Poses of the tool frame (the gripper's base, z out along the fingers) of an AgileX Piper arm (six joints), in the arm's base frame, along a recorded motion.
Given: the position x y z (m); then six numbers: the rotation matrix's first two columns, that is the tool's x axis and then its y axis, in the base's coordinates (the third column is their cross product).
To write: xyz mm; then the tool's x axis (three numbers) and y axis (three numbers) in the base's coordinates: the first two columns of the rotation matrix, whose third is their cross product. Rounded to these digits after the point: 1 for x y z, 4 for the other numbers.
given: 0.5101 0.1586 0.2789 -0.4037 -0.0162 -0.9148 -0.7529 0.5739 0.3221
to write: 510.1 158.6 278.9 -0.4037 -0.0162 -0.9148 -0.7529 0.5739 0.3221
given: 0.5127 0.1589 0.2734 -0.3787 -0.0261 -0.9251 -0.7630 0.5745 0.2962
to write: 512.7 158.9 273.4 -0.3787 -0.0261 -0.9251 -0.7630 0.5745 0.2962
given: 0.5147 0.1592 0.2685 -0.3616 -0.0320 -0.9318 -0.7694 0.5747 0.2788
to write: 514.7 159.2 268.5 -0.3616 -0.0320 -0.9318 -0.7694 0.5747 0.2788
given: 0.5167 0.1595 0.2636 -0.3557 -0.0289 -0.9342 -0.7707 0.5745 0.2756
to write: 516.7 159.5 263.6 -0.3557 -0.0289 -0.9342 -0.7707 0.5745 0.2756
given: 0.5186 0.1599 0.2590 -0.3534 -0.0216 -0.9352 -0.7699 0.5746 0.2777
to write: 518.6 159.9 259.0 -0.3534 -0.0216 -0.9352 -0.7699 0.5746 0.2777
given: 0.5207 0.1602 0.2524 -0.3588 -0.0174 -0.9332 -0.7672 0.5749 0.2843
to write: 520.7 160.2 252.4 -0.3588 -0.0174 -0.9332 -0.7672 0.5749 0.2843
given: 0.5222 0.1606 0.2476 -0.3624 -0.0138 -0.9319 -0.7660 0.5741 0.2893
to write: 522.2 160.6 247.6 -0.3624 -0.0138 -0.9319 -0.7660 0.5741 0.2893
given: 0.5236 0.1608 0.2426 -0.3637 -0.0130 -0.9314 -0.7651 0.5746 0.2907
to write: 523.6 160.8 242.6 -0.3637 -0.0130 -0.9314 -0.7651 0.5746 0.2907
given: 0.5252 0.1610 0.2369 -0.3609 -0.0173 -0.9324 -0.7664 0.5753 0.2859
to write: 525.2 161.0 236.9 -0.3609 -0.0173 -0.9324 -0.7664 0.5753 0.2859
